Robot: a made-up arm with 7 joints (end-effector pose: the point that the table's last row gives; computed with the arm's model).
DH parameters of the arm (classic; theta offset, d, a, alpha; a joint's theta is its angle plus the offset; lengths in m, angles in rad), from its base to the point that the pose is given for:
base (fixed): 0 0 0 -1.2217
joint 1: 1.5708 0 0 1.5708
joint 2: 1.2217 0 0 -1.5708
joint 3: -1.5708 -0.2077 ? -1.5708
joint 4: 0 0 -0.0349 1.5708
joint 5: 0 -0.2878 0 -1.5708
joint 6: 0 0 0 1.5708
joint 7: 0 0 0 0
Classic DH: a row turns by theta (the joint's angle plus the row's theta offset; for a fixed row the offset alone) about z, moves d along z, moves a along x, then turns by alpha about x.
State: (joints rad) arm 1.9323 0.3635 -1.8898 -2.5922 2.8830 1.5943 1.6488
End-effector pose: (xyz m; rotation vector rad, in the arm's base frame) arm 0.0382 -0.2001 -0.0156 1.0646 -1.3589 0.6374
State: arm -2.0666 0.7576 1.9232 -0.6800 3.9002 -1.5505 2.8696
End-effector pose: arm 0.3370 0.2740 0.2198 -2.1805 -1.6706 -0.2618
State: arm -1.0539 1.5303 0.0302 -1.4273 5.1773 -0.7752 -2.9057
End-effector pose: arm 0.2360 0.1763 0.2923 -0.9355 -1.5820 -0.0920
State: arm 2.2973 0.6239 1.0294 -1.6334 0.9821 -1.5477 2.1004
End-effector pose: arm -0.2142 0.3083 0.0854 -0.5415 -1.7349 0.7321
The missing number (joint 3, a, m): 0.0233
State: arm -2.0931 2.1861 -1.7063 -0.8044 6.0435 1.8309 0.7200
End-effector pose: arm 0.0863 0.4366 0.1776 1.8766 0.0635 1.8615
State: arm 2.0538 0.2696 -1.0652 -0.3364 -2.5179 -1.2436 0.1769
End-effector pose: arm -0.4473 -0.1709 0.1378 -3.0100 -0.4132 -0.2470
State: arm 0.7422 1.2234 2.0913 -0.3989 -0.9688 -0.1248 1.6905
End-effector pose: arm -0.2024 0.4541 0.0111 1.3383 -1.7134 1.5438
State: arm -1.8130 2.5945 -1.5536 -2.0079 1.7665 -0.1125 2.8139
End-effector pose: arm 0.1540 0.2467 0.1359 -2.4097 -0.7102 1.5905
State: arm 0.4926 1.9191 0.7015 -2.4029 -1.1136 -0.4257 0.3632
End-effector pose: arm 0.2376 0.0002 0.0537 -1.0882 0.8485 2.3954
